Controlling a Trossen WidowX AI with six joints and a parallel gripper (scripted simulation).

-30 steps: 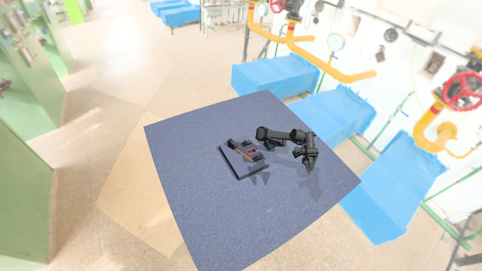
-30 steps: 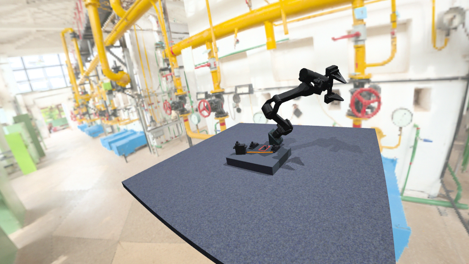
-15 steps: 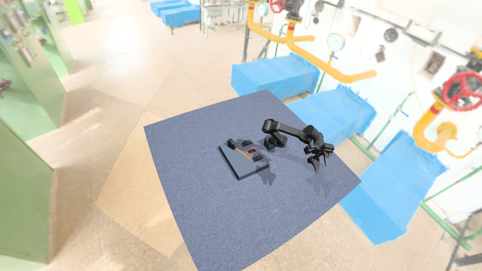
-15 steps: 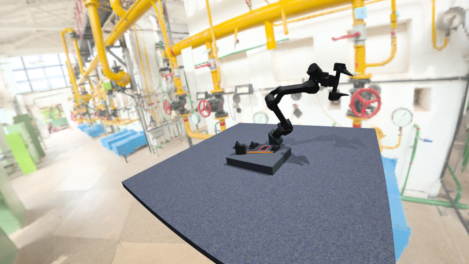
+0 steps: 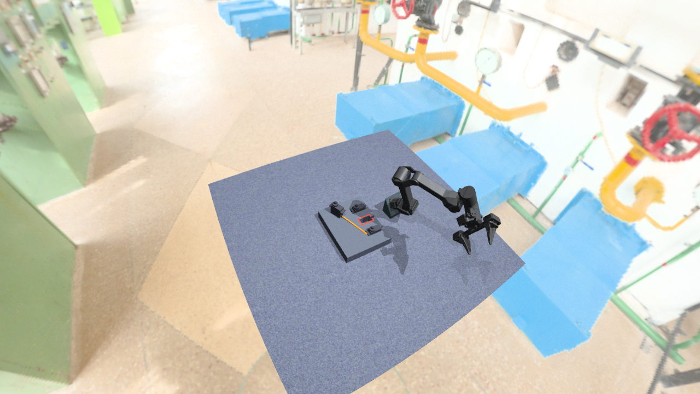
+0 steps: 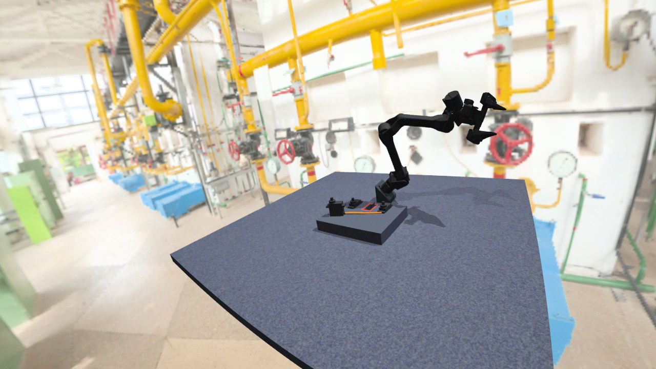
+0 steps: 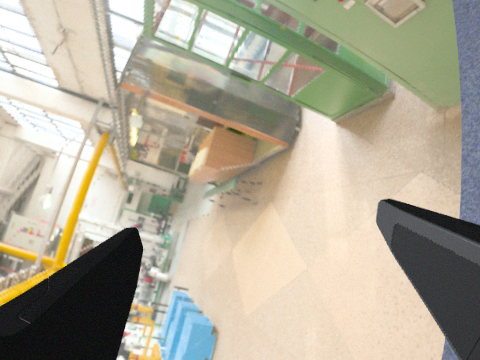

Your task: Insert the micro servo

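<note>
Now: gripper tip 26 cm short of the deck, 49 cm to the left of it and 35 cm above it.
</note>
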